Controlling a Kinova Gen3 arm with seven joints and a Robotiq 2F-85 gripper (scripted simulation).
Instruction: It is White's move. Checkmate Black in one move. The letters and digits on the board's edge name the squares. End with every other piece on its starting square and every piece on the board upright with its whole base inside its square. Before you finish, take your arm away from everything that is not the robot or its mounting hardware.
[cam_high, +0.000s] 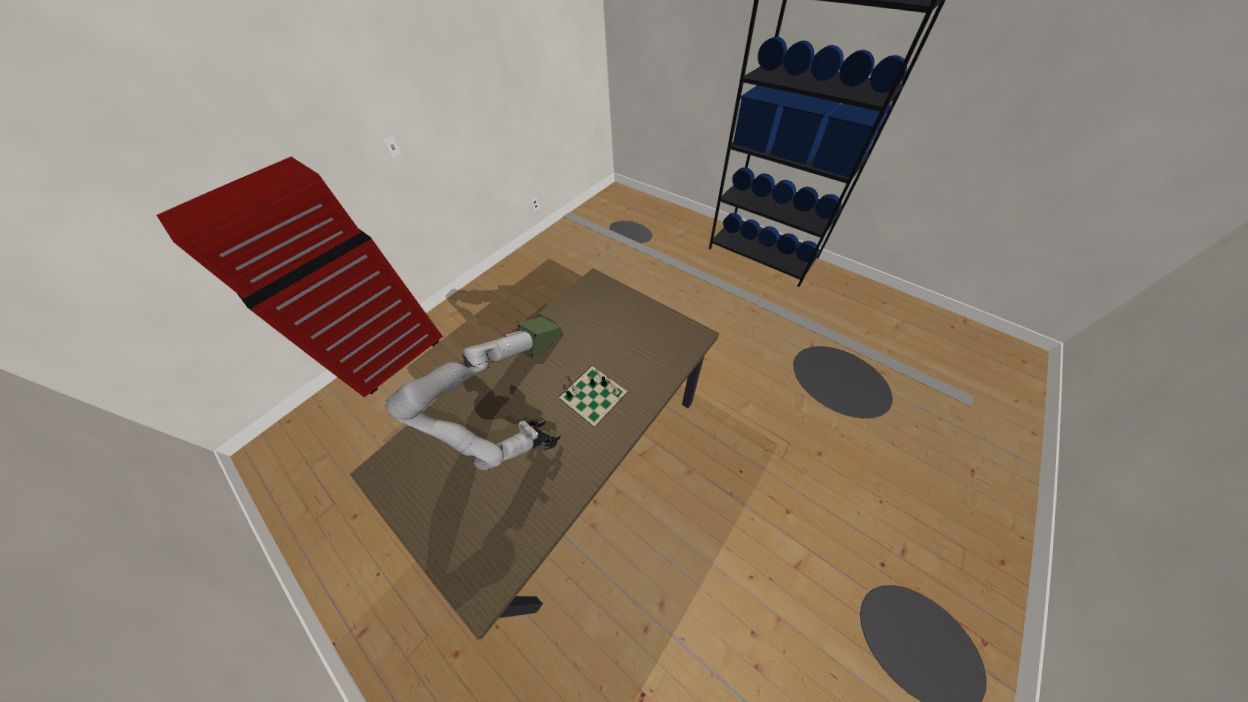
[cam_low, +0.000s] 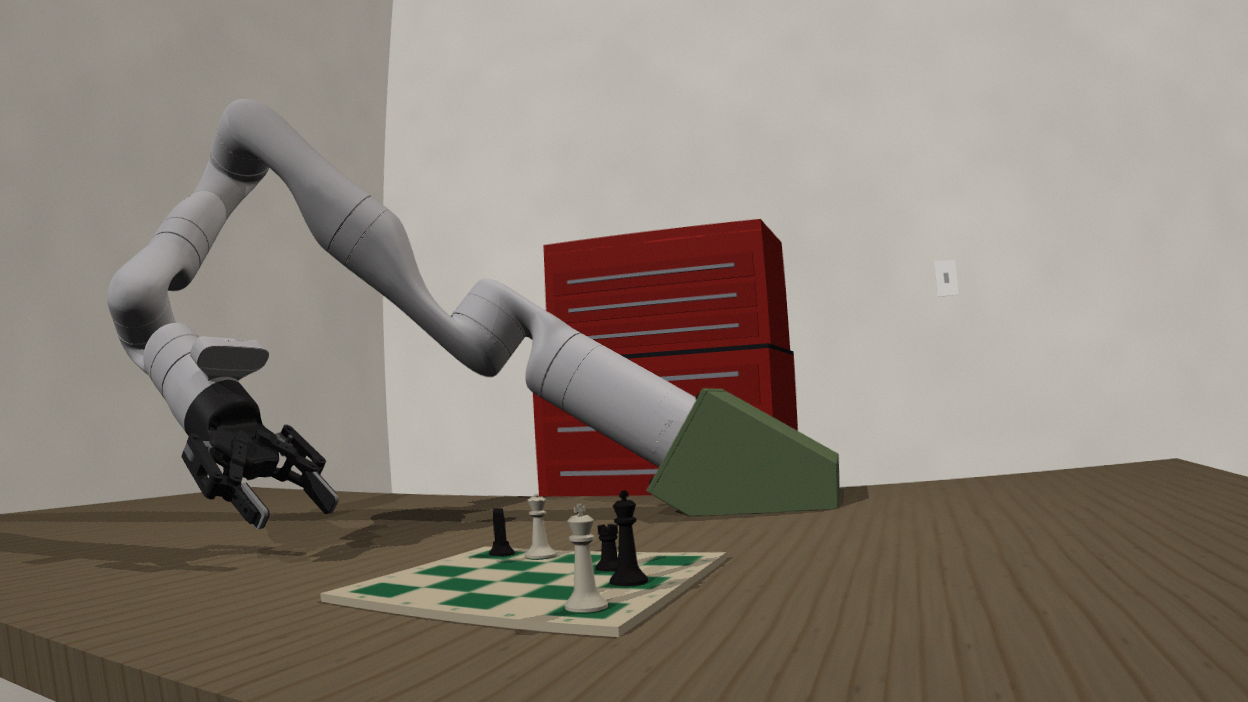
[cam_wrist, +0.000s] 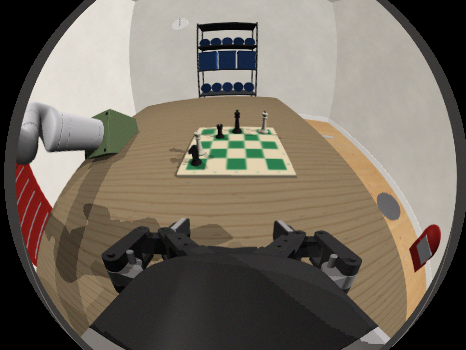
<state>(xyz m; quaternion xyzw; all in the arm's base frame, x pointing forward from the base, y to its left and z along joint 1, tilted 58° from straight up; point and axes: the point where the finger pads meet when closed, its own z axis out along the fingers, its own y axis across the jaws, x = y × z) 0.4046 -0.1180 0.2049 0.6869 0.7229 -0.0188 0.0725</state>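
Right now the white queen is 70 mm behind my hand, 210 mm to the left of it and 10 mm below it. Also, from my hand: cream chessboard (10 mm ahead, 240 mm to the left, 40 mm below); black bishop (70 mm behind, 170 mm to the left, 20 mm below); black rook (30 mm behind, 280 mm to the left, 20 mm below).
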